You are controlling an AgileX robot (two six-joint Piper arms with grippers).
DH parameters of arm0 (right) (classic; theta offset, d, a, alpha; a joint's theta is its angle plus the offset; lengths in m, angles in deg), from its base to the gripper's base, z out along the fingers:
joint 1: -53.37 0.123 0 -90
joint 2: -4.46 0 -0.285 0
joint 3: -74.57 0 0.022 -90
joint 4: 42.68 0.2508 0 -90
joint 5: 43.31 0 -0.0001 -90
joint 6: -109.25 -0.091 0 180
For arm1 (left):
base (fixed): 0 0 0 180
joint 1: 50.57 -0.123 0 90
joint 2: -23.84 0 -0.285 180
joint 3: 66.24 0 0.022 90
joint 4: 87.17 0.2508 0 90
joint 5: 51.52 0 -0.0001 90
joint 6: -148.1 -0.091 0 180
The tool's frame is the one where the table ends.
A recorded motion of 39 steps. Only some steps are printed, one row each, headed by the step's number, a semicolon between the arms.
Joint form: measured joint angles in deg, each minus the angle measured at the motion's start. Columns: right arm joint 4, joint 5, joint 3, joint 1, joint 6, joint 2; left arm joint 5, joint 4, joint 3, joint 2, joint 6, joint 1.
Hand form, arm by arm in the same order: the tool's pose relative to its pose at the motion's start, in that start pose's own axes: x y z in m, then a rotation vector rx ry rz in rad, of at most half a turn. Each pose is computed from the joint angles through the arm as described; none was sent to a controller.
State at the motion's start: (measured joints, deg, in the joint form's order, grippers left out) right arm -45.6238 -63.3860 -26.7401 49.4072 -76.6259 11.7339; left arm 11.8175 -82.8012 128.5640 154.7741 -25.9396 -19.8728
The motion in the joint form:
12: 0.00 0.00 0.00 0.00 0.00 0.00; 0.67 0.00 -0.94 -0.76 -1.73 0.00
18: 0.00 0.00 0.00 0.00 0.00 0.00; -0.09 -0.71 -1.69 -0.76 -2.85 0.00
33: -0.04 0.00 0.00 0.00 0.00 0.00; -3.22 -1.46 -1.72 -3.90 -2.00 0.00
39: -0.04 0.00 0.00 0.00 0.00 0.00; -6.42 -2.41 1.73 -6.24 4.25 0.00
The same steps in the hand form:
12: 0.0000 0.0000 0.0000 0.0000 0.0000 0.0000; 0.0045 0.0005 -0.0018 -0.0012 0.0148 0.0304
18: 0.0000 0.0000 0.0000 0.0000 0.0000 0.0000; 0.0058 -0.0007 0.0013 0.0104 0.0155 0.0452
33: 0.0000 0.0000 0.0000 0.0002 0.0000 -0.0007; 0.0031 -0.0005 -0.0217 0.0294 -0.0920 0.0207
39: 0.0000 0.0000 0.0000 0.0002 0.0000 -0.0007; -0.0089 -0.0004 -0.0554 0.0676 -0.2439 -0.1014

